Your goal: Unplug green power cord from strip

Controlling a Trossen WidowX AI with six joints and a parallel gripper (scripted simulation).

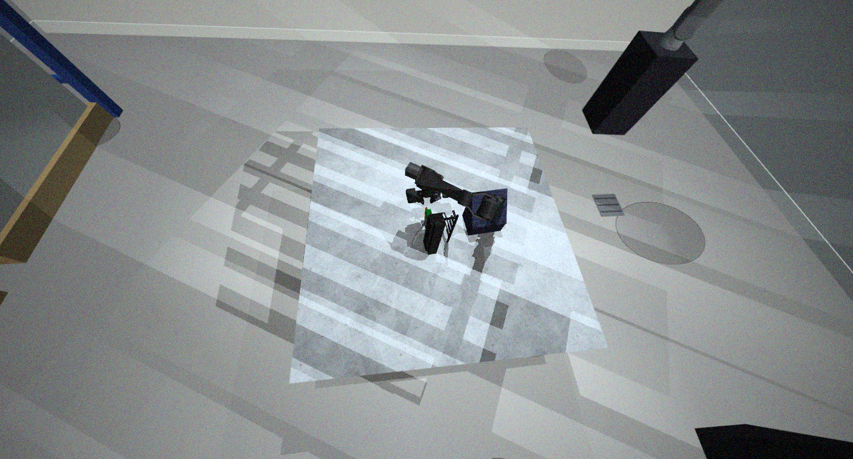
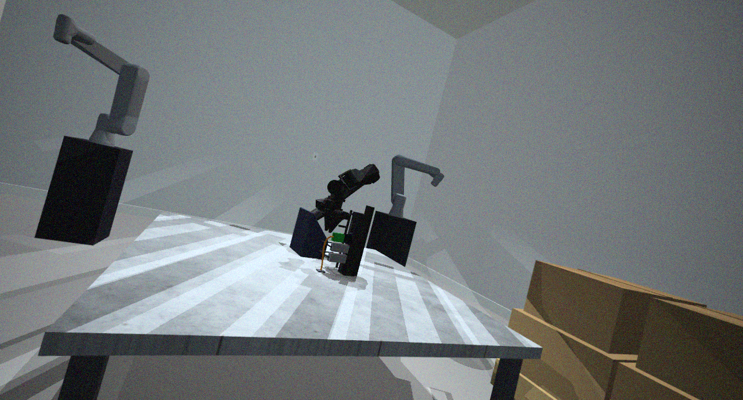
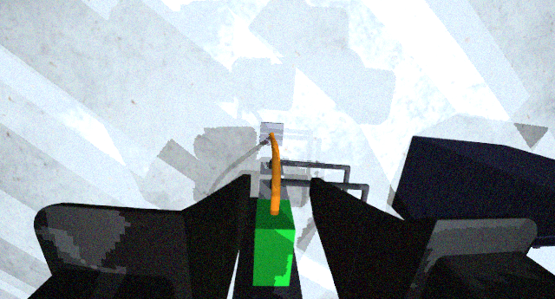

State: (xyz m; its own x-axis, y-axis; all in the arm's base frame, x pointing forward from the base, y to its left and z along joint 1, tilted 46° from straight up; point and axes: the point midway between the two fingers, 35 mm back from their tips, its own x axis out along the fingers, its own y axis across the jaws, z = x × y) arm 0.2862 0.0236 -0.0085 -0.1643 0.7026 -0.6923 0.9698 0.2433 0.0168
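Now: gripper tip 20 mm past the green plug, 70 mm to the right of it and 10 mm above it.
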